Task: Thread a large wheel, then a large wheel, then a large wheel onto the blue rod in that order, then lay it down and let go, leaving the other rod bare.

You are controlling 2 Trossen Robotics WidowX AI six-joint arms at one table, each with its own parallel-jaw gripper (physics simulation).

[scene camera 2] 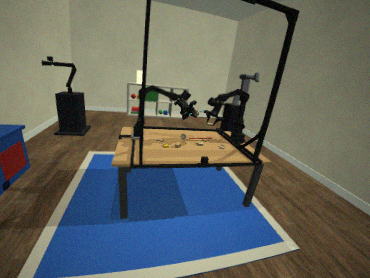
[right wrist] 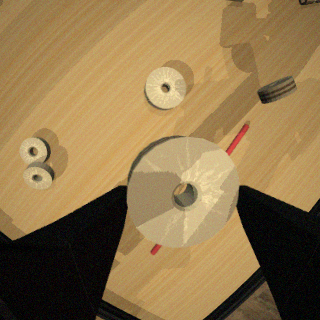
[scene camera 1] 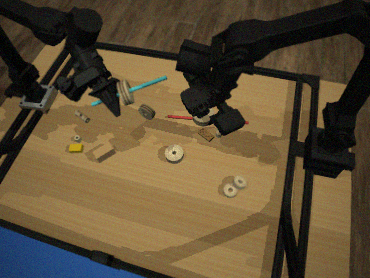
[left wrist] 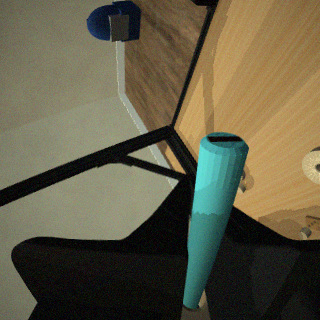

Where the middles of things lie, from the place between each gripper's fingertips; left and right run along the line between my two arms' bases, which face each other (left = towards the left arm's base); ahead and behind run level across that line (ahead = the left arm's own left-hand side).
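Labels:
Blue rod [left wrist: 221, 157]: from my left hand, 30 mm above, 50 mm ahead, 10 mm to the right. By its middle, the rod is nearer to my left hand than to my right hand.
From my right hand, the rod: 110 mm above, 160 mm to the left, 50 mm behind.

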